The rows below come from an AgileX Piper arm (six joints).
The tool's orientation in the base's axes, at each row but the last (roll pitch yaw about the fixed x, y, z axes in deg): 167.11 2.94 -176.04; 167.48 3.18 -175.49; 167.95 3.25 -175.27; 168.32 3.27 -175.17; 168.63 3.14 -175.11; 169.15 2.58 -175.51; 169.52 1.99 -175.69; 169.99 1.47 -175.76
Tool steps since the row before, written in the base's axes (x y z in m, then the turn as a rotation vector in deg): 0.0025 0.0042 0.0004 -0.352 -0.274 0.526; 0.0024 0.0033 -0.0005 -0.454 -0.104 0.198; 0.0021 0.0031 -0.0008 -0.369 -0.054 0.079; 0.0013 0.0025 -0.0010 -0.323 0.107 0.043; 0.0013 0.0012 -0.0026 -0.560 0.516 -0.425; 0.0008 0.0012 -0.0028 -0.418 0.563 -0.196; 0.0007 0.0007 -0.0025 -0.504 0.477 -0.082; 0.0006 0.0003 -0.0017 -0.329 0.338 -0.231
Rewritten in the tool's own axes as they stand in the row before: -0.0028 0.0040 0.0006 0.343 -0.121 -0.586; -0.0026 0.0029 0.0013 0.449 -0.018 -0.233; -0.0023 0.0027 0.0015 0.367 -0.002 -0.103; -0.0014 0.0021 0.0015 0.310 0.143 -0.032; -0.0013 0.0005 0.0028 0.536 0.473 0.499; -0.0008 0.0006 0.0030 0.381 0.550 0.288; -0.0007 0.0002 0.0026 0.469 0.493 0.158; -0.0006 0.0000 0.0017 0.309 0.317 0.283
